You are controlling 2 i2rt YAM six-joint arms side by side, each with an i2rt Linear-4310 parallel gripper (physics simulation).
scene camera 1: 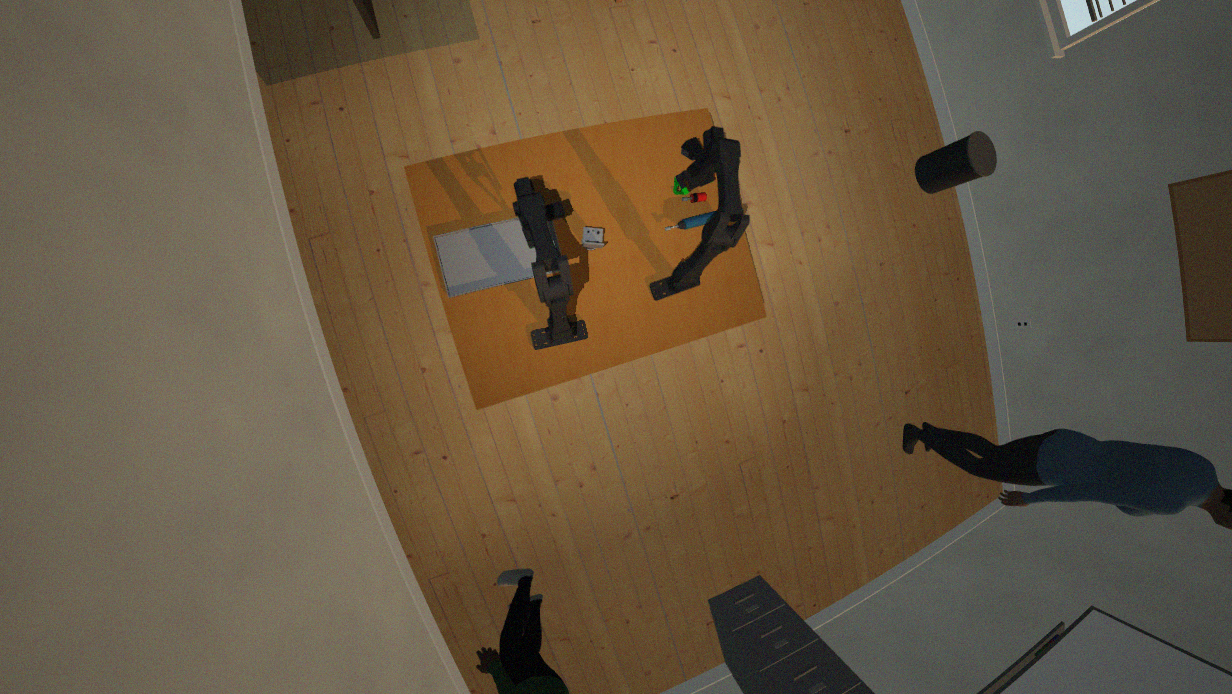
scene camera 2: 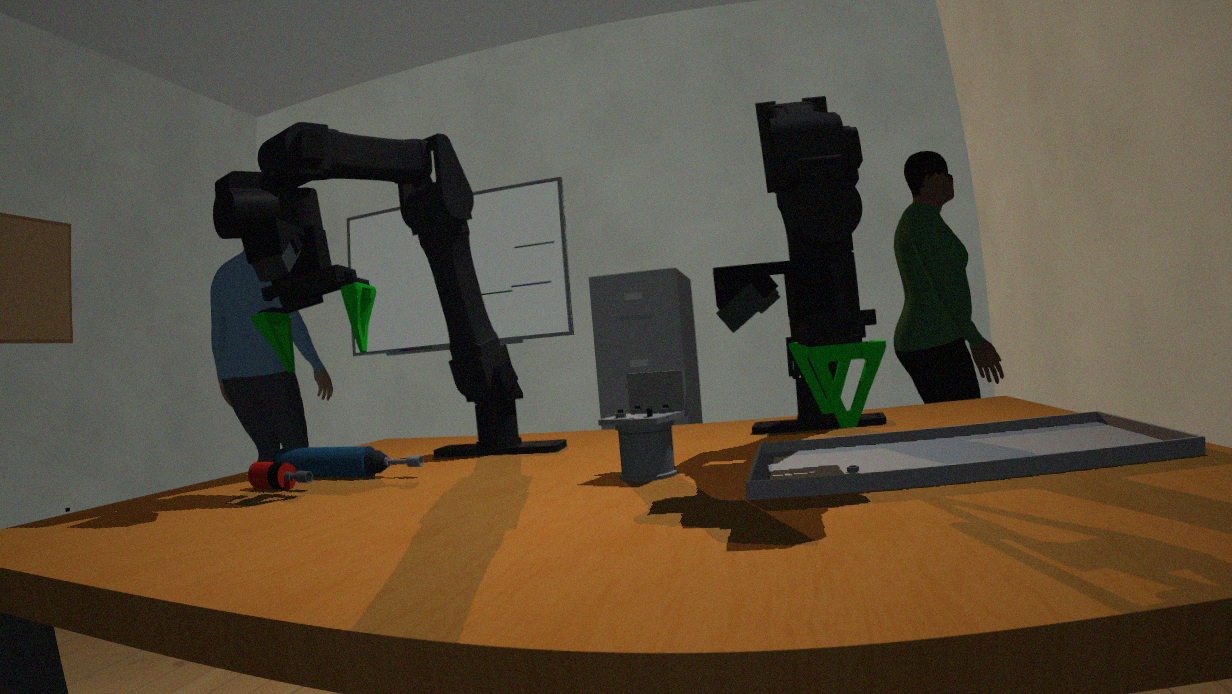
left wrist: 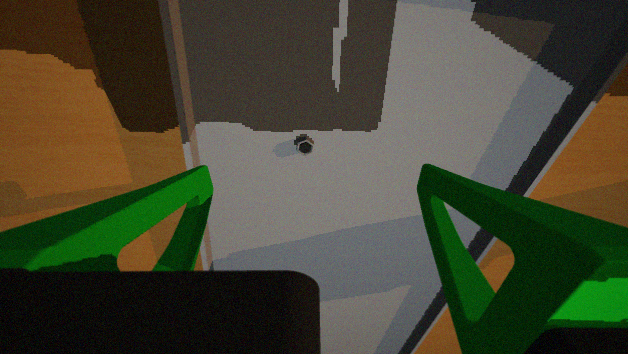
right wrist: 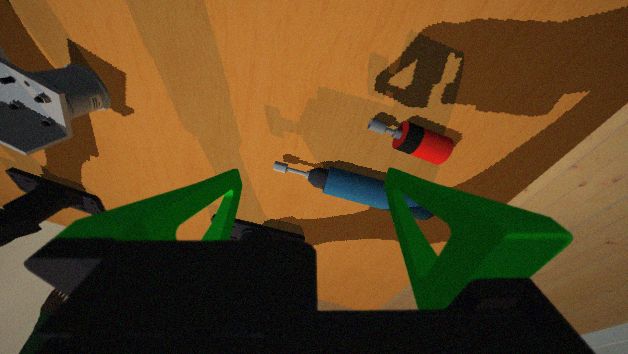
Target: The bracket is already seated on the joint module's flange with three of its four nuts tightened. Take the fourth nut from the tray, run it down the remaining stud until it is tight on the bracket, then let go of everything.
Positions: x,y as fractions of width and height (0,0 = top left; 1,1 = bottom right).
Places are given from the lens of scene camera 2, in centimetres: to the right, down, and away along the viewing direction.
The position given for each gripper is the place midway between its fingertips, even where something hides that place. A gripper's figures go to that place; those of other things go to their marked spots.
left gripper (scene camera 2: 0.68,0.60): 21, 7, 59
right gripper (scene camera 2: 0.27,0.52): -33, 2, 71
